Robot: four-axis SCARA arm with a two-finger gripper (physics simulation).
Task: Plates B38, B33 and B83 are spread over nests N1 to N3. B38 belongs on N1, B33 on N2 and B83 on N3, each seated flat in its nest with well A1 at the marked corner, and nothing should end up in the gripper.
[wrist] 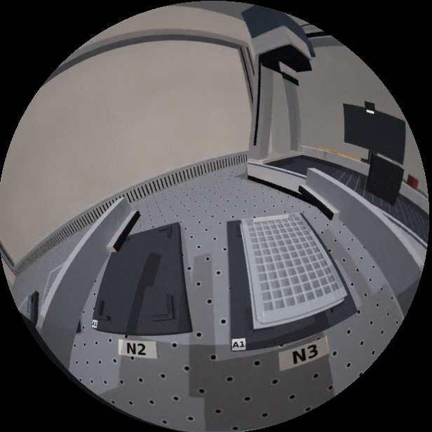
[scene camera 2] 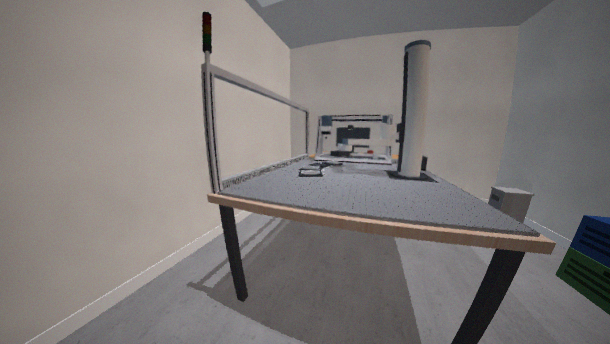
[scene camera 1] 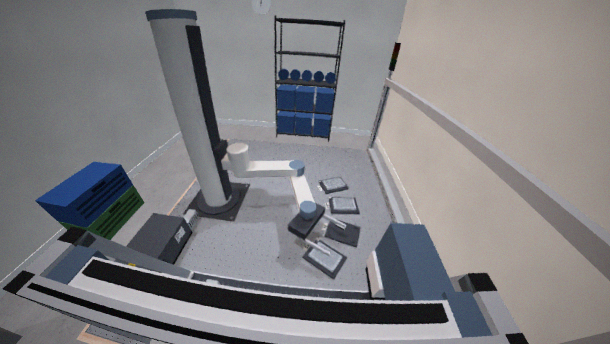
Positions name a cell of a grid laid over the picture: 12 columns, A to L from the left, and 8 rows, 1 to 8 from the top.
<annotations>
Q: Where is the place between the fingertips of my gripper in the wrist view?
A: G4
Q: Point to a nest N3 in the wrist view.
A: At G6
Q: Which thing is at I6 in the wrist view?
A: A plate.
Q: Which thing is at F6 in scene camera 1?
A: My gripper.
</annotations>
